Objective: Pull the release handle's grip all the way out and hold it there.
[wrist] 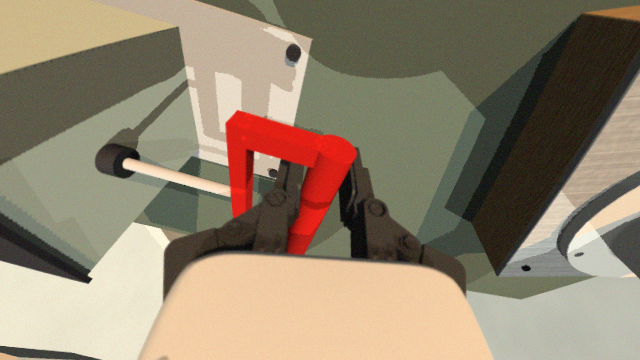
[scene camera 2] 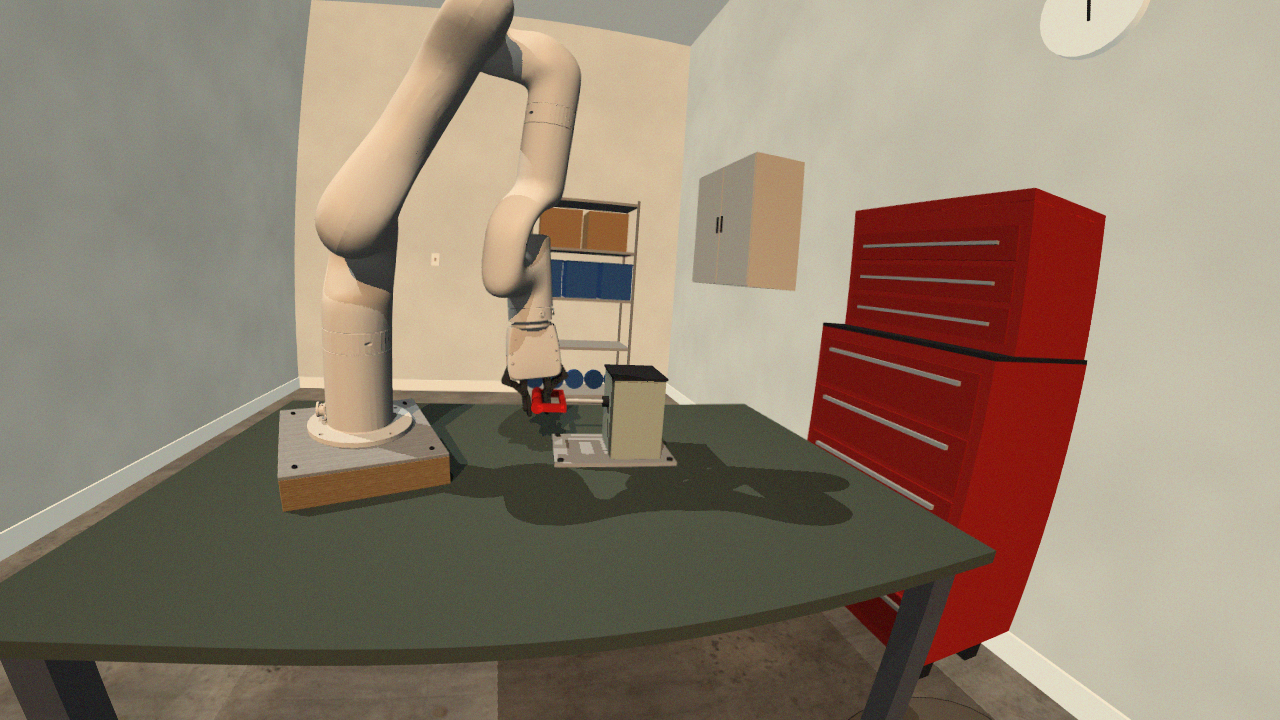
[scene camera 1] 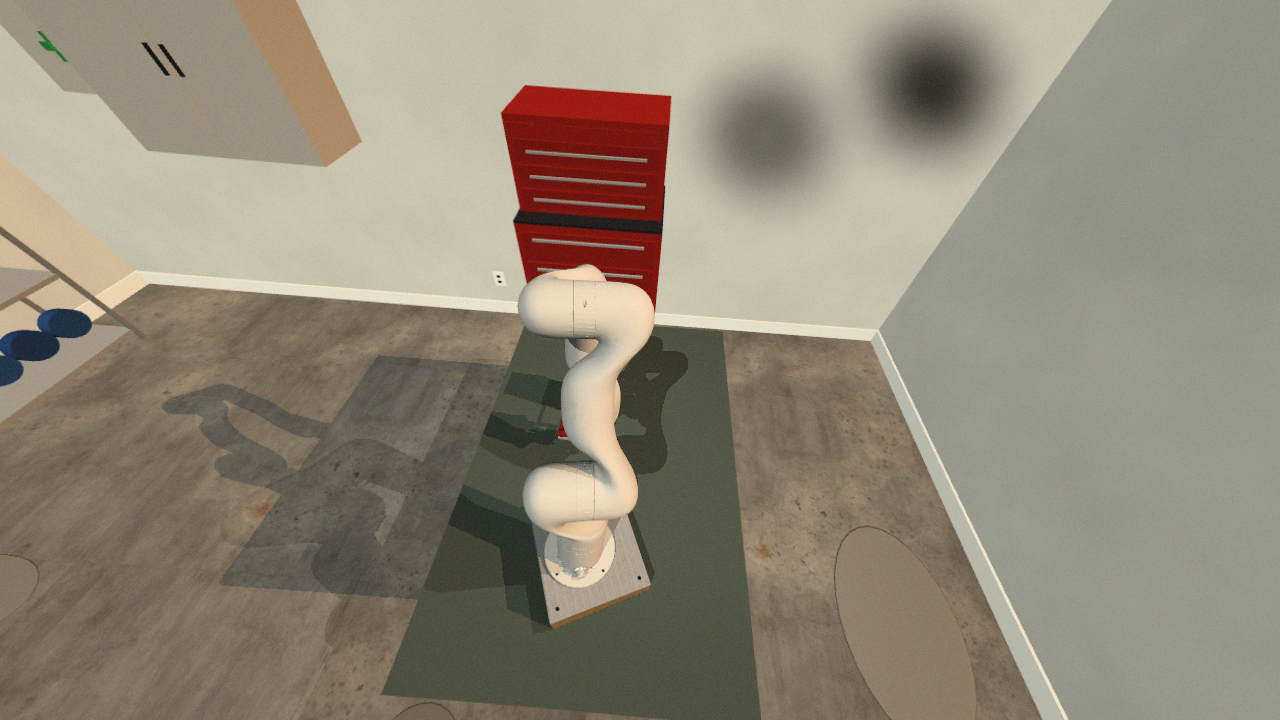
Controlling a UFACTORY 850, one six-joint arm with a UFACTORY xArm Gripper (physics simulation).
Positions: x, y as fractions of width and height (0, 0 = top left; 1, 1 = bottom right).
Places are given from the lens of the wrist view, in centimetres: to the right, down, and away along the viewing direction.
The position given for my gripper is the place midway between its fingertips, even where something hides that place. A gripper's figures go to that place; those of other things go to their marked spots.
my gripper (wrist: 0.51, 0.45): 0, -1, 13
pale base plate (wrist: 0.36, 0.17): -8, -10, 17
